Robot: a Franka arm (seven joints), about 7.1 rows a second.
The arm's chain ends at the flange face. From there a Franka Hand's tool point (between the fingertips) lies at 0.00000 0.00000 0.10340 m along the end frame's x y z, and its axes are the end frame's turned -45 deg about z.
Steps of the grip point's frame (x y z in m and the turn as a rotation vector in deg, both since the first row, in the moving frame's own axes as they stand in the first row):
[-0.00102 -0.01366 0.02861 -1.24 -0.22 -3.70]
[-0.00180 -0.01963 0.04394 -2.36 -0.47 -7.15]
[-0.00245 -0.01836 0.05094 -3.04 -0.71 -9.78]
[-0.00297 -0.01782 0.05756 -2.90 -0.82 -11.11]
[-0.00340 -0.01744 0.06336 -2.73 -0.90 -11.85]
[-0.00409 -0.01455 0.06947 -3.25 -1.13 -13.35]
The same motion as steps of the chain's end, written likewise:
[-0.01174 -0.01076 0.02863 -1.03 0.72 -3.70]
[-0.01778 -0.01606 0.04403 -2.00 1.34 -7.15]
[-0.01808 -0.01576 0.05109 -2.65 1.65 -9.78]
[-0.01780 -0.01496 0.05770 -2.63 1.47 -11.11]
[-0.01753 -0.01428 0.06349 -2.57 1.29 -11.85]
[-0.01651 -0.01262 0.06966 -3.10 1.50 -13.35]

